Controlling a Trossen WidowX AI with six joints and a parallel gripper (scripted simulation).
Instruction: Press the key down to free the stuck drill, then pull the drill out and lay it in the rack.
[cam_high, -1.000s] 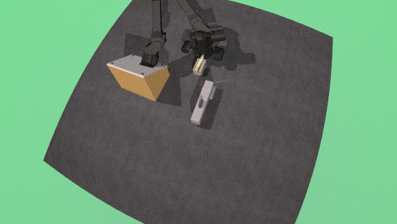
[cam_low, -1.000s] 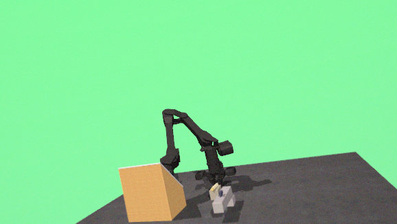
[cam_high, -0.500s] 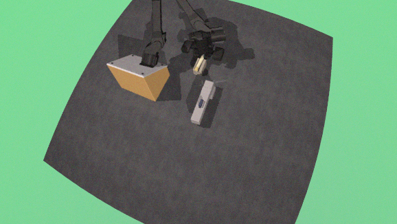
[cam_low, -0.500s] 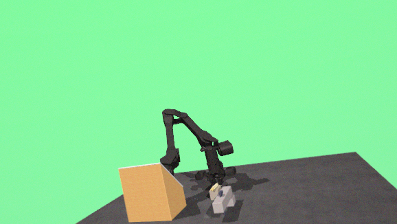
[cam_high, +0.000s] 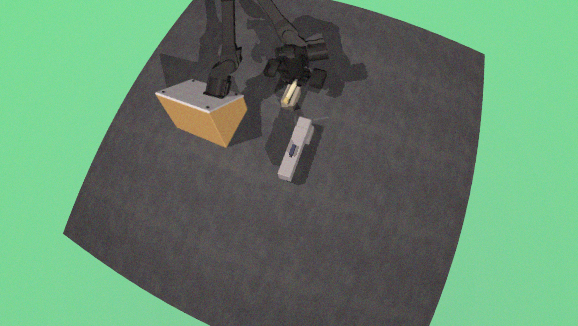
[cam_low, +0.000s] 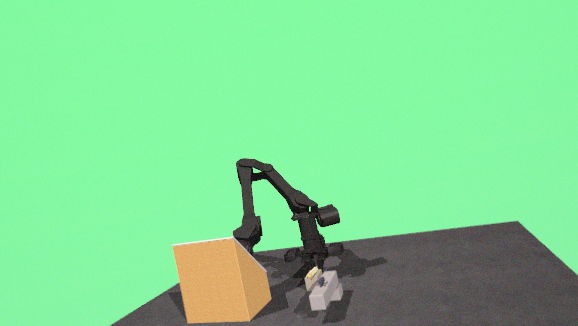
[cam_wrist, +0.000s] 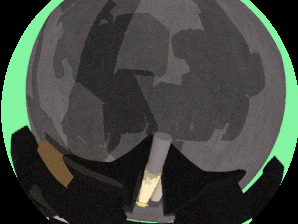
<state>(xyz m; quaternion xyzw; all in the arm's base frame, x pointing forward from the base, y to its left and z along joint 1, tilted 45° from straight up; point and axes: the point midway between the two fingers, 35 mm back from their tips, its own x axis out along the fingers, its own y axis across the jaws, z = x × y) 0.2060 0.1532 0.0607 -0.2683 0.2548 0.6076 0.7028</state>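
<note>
Right now the drill is 4 cm to the right of my gripper tip and 4 cm above it. Also, from my gripper tip: key 7 cm ahead, 25 cm to the right, 5 cm above; grey housing block 7 cm ahead, 22 cm to the right, 4 cm above.
</note>
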